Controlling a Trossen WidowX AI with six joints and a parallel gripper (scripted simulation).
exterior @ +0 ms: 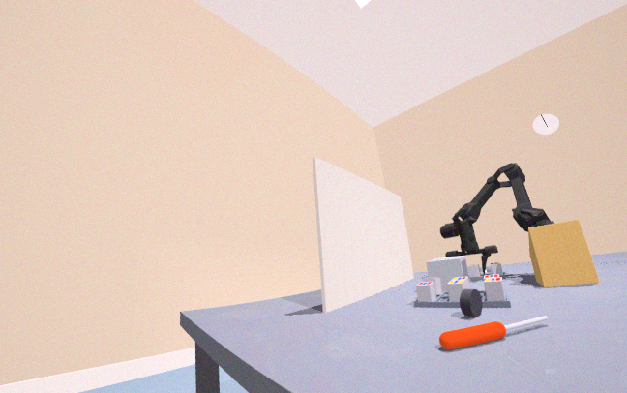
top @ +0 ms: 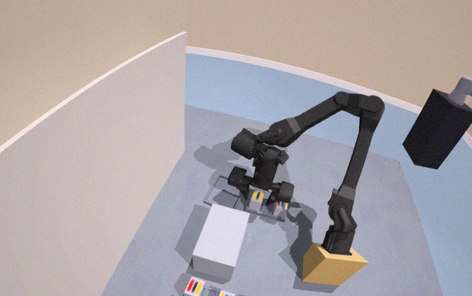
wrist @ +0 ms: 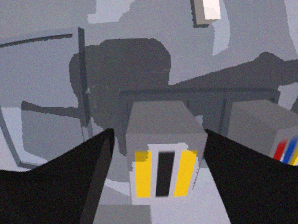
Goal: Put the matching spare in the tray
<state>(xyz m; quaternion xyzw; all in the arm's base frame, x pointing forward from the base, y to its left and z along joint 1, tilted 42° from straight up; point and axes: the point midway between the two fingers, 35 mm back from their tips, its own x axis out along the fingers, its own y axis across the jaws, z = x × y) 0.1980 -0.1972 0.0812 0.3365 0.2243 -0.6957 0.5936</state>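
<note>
My gripper tip is now 100 mm short of the dark-framed tray, 30 mm to the left of it and 10 mm above it. Round my gripper tip: beige panel (330 mm ahead, 150 mm to the left, 210 mm above); white stick (50 mm behind, 110 mm to the right, 10 mm below); grey-white box (80 mm ahead, 190 mm to the left, 30 mm above).
</note>
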